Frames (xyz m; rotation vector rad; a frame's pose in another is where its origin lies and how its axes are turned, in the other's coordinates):
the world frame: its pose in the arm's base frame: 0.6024 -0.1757 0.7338 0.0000 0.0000 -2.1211
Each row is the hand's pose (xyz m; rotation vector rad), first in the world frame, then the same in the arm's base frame.
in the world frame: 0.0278 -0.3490 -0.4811 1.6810 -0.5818 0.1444
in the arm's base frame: 0.2904 -0.0169 0.2527 0.3521 -1.9678 -1.3315
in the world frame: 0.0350 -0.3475 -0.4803 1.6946 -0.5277 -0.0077
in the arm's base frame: 0.2879 -0.0238 0.2535 0.4247 -2.0085 -1.4629
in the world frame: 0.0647 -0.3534 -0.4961 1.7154 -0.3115 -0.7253
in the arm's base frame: 0.2673 -0.0460 0.2377 0.7555 -2.2014 -2.0655
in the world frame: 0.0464 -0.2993 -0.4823 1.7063 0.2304 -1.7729
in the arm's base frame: 0.3230 -0.0587 0.2515 -0.9860 1.3120 1.5412
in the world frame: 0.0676 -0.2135 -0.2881 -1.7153 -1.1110 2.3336
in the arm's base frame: 0.3851 -0.1217 0.4457 -1.3149 0.6943 0.7902
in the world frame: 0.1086 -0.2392 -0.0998 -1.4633 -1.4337 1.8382
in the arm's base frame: 0.3417 -0.1432 0.6340 -1.5817 0.4640 0.3415
